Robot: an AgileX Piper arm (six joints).
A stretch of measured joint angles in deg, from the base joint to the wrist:
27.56 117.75 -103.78 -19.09 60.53 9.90
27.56 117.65 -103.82 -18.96 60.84 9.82
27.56 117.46 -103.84 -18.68 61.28 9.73
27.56 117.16 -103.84 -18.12 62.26 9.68
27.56 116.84 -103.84 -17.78 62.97 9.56
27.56 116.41 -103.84 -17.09 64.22 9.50
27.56 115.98 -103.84 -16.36 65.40 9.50
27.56 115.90 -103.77 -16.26 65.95 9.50
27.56 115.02 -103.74 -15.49 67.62 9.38
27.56 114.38 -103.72 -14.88 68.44 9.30
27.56 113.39 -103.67 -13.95 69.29 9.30
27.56 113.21 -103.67 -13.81 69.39 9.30
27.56 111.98 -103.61 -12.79 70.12 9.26
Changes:
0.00 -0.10 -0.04 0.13 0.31 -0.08
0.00 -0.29 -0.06 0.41 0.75 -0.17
0.00 -0.59 -0.06 0.97 1.73 -0.22
0.00 -0.91 -0.06 1.31 2.44 -0.34
0.00 -1.34 -0.06 2.00 3.69 -0.40
0.00 -1.77 -0.06 2.73 4.87 -0.40
0.00 -1.85 0.01 2.83 5.42 -0.40
0.00 -2.73 0.04 3.60 7.09 -0.52
0.00 -3.37 0.06 4.21 7.91 -0.60
0.00 -4.36 0.11 5.14 8.76 -0.60
0.00 -4.54 0.11 5.28 8.86 -0.60
0.00 -5.77 0.17 6.30 9.59 -0.64

